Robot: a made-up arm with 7 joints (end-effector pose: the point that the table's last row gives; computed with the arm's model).
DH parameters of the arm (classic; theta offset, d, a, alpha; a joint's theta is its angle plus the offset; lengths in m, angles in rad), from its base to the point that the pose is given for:
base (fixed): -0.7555 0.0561 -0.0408 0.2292
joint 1: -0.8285 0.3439 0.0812 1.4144
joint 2: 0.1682 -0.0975 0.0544 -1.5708
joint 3: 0 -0.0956 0.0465 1.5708
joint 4: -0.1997 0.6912 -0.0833 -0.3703
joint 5: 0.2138 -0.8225 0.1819 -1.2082
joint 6: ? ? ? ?
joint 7: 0 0.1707 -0.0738 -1.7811
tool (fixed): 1.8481 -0.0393 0 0
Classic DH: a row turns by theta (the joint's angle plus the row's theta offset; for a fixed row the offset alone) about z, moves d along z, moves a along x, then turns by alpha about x.
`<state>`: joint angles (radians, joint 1 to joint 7).
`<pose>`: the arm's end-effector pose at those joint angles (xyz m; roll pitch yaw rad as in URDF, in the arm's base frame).
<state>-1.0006 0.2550 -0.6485 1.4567 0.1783 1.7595 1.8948</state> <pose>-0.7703 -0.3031 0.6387 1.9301 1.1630 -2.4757</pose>
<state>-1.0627 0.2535 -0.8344 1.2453 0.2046 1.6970 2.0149</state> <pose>-0.8288 -0.1222 0.5403 2.4283 1.1792 -2.1223</pose>
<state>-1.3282 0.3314 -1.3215 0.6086 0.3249 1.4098 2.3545</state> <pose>-0.6782 0.3241 0.2717 2.9070 0.5732 -2.0477</pose>
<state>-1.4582 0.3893 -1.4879 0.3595 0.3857 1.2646 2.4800</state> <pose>-0.5700 0.3950 0.1794 2.8602 0.2370 -2.2330</pose>
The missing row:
joint 6: -0.3541 -0.301 -0.0327 1.7811
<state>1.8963 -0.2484 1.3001 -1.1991 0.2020 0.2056 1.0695</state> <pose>0.1276 -0.4396 0.0124 -0.0005 0.2253 -3.0437</pose>
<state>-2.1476 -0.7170 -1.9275 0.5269 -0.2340 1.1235 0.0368</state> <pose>0.5188 0.0366 0.0347 -0.1631 0.9663 3.1133</pose>
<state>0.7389 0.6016 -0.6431 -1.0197 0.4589 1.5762 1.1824</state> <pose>0.4950 -0.1553 -0.1076 -1.6875 0.0068 1.5371</pose>
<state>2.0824 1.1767 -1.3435 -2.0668 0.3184 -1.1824 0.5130</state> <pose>-0.5182 0.4830 0.4552 0.7792 -0.2495 0.8646</pose>
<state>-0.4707 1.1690 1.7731 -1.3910 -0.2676 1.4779 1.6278</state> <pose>-0.7829 -0.1707 0.4568 0.3195 0.2001 1.2735</pose>
